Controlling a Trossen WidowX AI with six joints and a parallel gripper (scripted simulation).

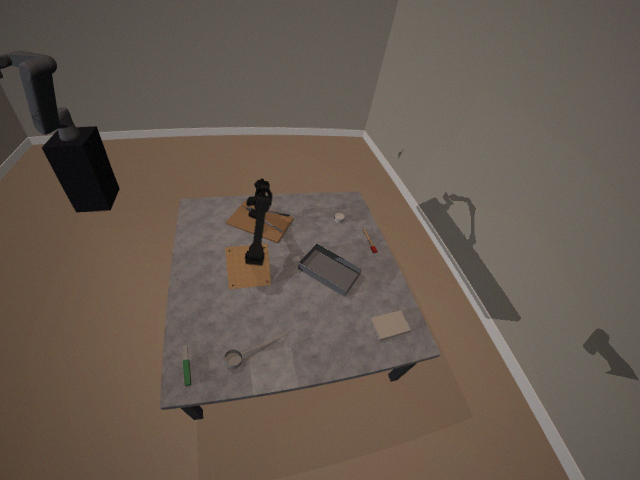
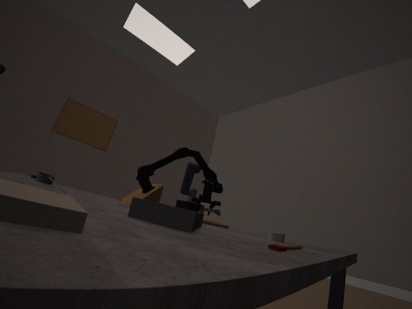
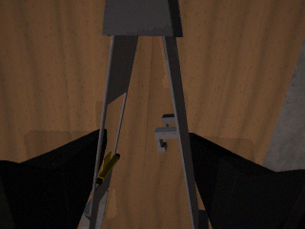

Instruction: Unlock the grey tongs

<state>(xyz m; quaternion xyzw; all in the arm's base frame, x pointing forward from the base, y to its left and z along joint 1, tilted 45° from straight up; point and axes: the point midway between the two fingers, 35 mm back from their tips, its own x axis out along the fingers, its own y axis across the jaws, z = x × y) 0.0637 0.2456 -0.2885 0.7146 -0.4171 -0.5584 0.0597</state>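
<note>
The wooden board is 3 cm below my gripper tip. The rest, counted from my gripper tip: grey roasting tin 35 cm ahead, 44 cm to the right, 2 cm below; white cylinder 52 cm ahead, 2 cm to the right, 2 cm below; red-handled tool 67 cm ahead, 25 cm to the right, 4 cm below.
</note>
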